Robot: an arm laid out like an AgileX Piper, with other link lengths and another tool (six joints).
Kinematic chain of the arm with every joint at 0, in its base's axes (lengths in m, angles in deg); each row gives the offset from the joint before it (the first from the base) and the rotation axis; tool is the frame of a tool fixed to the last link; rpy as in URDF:
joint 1: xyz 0 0 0.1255 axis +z
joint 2: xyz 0 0 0 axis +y
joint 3: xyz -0.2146 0 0.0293 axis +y
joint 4: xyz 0.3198 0 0.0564 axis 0.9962 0 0.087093
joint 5: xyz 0 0 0 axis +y
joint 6: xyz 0.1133 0 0.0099 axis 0.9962 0 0.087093
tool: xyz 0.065 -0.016 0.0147 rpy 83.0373 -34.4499 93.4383
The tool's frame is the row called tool.
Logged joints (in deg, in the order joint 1, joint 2, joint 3, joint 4, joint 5, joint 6), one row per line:
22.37, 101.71, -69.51, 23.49, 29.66, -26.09
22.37, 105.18, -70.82, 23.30, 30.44, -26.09
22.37, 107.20, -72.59, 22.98, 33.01, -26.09
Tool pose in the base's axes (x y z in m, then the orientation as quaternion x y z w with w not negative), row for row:
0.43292, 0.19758, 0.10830, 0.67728, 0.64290, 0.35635, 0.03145
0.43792, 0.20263, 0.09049, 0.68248, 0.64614, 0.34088, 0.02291
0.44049, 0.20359, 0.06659, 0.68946, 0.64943, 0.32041, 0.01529
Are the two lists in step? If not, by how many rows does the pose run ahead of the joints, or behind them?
The pose runs 2 rows behind the joints: the pose in row i belongs to the joints in row i - 2.
